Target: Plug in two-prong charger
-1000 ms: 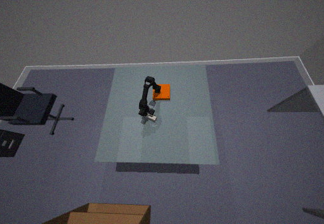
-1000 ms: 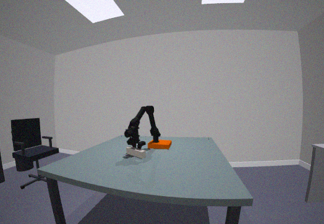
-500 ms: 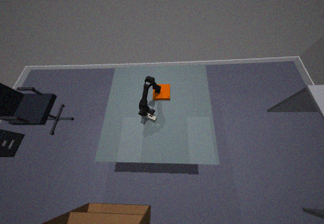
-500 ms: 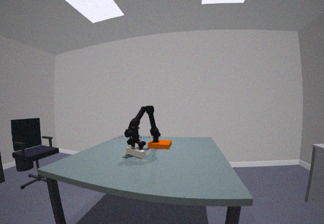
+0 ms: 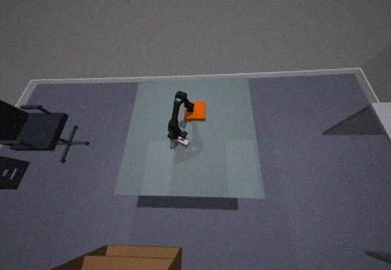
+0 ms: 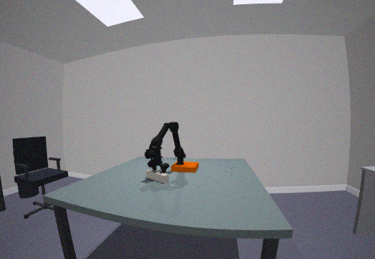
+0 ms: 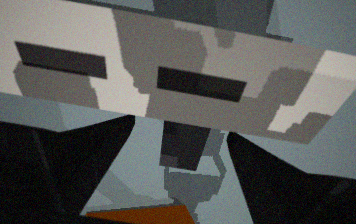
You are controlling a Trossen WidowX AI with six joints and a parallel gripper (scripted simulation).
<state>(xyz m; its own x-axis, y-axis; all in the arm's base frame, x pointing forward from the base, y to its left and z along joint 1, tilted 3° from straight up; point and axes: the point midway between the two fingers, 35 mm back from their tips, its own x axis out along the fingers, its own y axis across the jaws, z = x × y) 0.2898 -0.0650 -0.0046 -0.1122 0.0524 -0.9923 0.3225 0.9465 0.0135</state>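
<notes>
The black two-prong charger is 2 cm ahead of my gripper tip, 1 cm to the right of it and 1 cm above it.
</notes>
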